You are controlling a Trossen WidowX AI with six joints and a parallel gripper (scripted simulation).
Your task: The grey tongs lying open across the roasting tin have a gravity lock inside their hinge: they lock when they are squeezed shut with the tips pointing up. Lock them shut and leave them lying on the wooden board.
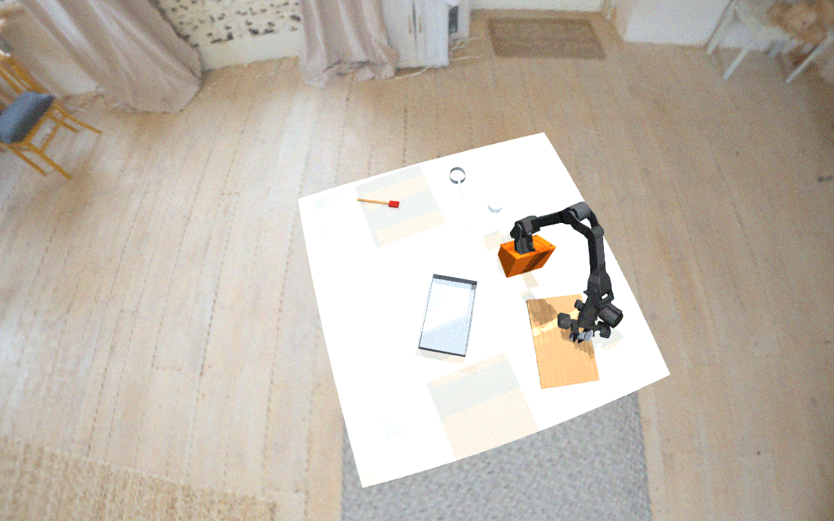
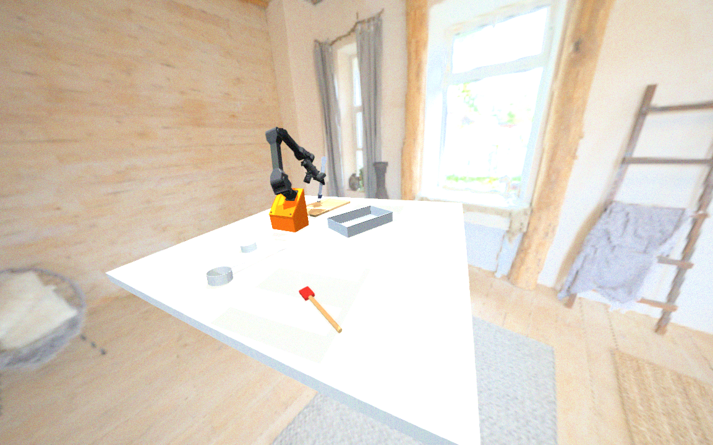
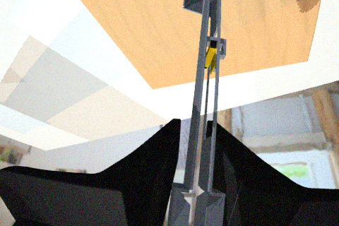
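My gripper tip is now 30 mm above the yellow lock piece, 20 mm to the left of it and 20 mm past it. Also, from my gripper tip: roasting tin: 400 mm ahead, 270 mm to the right, 130 mm below; wooden board: 150 mm below, 40 mm to the right, 10 mm behind.
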